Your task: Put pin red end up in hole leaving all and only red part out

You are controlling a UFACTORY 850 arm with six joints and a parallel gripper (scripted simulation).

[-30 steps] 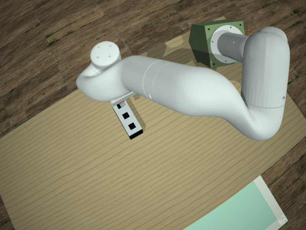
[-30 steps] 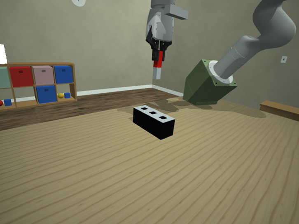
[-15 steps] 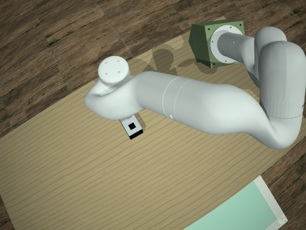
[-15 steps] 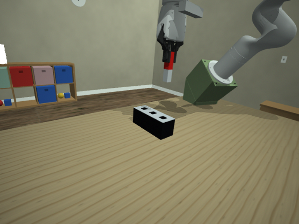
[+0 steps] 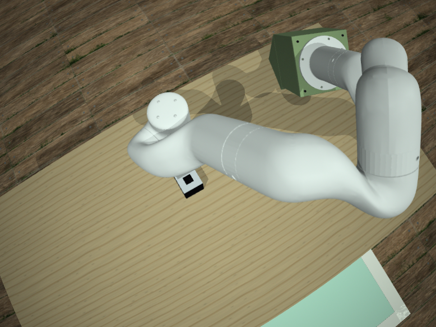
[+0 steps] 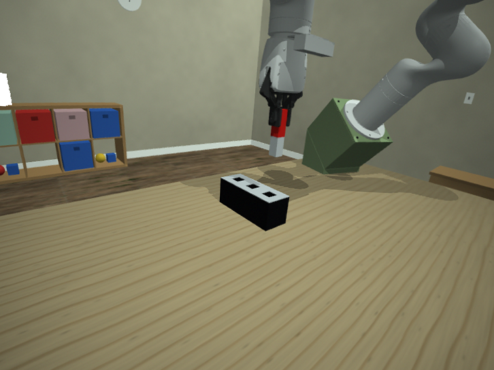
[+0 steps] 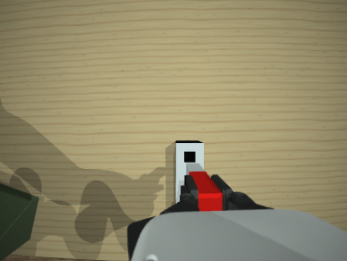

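Now: hand 220 mm above the block and 60 mm to the left of it. Also, from my hand: pin: 10 mm below.
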